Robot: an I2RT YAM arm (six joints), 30 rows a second.
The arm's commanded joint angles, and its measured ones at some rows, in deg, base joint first. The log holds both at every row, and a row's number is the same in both.
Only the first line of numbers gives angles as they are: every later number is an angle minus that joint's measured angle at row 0.
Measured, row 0:
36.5, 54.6, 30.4, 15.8, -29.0, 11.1
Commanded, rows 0 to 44:
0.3, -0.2, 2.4, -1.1, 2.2, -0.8
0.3, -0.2, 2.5, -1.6, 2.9, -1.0
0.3, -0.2, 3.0, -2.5, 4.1, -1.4
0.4, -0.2, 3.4, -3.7, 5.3, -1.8
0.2, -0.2, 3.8, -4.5, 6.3, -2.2
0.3, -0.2, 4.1, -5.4, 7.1, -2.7
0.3, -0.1, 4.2, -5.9, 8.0, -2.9
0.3, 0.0, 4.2, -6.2, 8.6, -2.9
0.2, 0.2, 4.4, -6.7, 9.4, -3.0
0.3, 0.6, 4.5, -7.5, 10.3, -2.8
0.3, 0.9, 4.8, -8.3, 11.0, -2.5
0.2, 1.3, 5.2, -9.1, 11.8, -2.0
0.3, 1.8, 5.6, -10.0, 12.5, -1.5
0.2, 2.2, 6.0, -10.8, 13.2, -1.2
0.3, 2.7, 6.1, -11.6, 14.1, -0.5
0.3, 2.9, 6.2, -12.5, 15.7, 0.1
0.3, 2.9, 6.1, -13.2, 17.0, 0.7
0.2, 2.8, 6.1, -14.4, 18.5, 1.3
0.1, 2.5, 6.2, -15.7, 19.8, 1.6
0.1, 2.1, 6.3, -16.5, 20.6, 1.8
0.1, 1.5, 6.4, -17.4, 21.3, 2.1
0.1, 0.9, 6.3, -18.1, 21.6, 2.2
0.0, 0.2, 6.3, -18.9, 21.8, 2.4
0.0, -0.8, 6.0, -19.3, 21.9, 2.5
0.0, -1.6, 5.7, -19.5, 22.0, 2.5
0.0, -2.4, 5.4, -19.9, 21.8, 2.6
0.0, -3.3, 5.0, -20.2, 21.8, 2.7
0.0, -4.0, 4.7, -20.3, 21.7, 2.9
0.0, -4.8, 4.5, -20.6, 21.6, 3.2
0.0, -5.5, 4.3, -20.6, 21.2, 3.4
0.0, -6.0, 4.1, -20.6, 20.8, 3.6
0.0, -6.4, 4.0, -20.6, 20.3, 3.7
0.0, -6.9, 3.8, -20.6, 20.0, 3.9
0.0, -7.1, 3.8, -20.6, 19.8, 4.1
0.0, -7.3, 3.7, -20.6, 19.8, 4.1
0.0, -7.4, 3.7, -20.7, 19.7, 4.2
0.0, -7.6, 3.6, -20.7, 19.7, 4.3
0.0, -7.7, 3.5, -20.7, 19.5, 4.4
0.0, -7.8, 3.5, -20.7, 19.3, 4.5
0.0, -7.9, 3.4, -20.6, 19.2, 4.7
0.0, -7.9, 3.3, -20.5, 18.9, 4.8
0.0, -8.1, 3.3, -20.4, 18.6, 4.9
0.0, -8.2, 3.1, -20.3, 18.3, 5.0
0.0, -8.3, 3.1, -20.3, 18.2, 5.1
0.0, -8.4, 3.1, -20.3, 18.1, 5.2
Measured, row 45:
-0.1, -7.4, 3.7, -20.0, 19.4, 4.4
